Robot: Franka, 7 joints.
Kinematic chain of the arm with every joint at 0, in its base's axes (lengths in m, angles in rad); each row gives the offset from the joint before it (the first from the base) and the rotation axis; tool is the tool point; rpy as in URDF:
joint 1: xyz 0 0 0.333 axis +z
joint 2: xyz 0 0 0 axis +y
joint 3: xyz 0 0 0.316 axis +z
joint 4: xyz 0.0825 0 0 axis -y
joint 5: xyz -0.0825 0 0.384 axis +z
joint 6: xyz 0 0 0 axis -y
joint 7: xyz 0.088 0 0 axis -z
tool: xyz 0 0 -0.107 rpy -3.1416 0 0
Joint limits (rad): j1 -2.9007..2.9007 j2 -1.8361..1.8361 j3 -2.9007..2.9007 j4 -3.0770..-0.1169 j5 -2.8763..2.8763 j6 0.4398..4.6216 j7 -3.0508..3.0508
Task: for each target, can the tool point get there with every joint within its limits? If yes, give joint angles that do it. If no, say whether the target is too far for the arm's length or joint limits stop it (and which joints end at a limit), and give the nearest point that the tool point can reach.
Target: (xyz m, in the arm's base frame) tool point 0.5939 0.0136 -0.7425
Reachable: no: too far | nearest point 0.4544 0.0104 -0.3324 | short by 0.433 m
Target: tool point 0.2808 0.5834 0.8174
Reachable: yes | joints 1.3242 0.2604 -0.2386 -1.0725 2.1763 2.5481 2.1027
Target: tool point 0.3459 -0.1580 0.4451
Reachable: yes | joints 1.6773 1.0337 -2.2512 -2.6860 -1.6607 2.8538 -1.7046
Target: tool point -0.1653 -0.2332 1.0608
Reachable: yes | joints -0.3983 -0.3228 -0.7021 -0.5734 2.1131 3.4850 1.9417
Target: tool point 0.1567 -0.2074 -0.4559
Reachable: no: joint limits stop it (at a limit: joint 2) | nearest point 0.1588 -0.2102 -0.3604 | short by 0.096 m
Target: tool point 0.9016 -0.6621 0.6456
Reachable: no: too far | nearest point 0.6660 -0.4891 0.5639 | short by 0.304 m
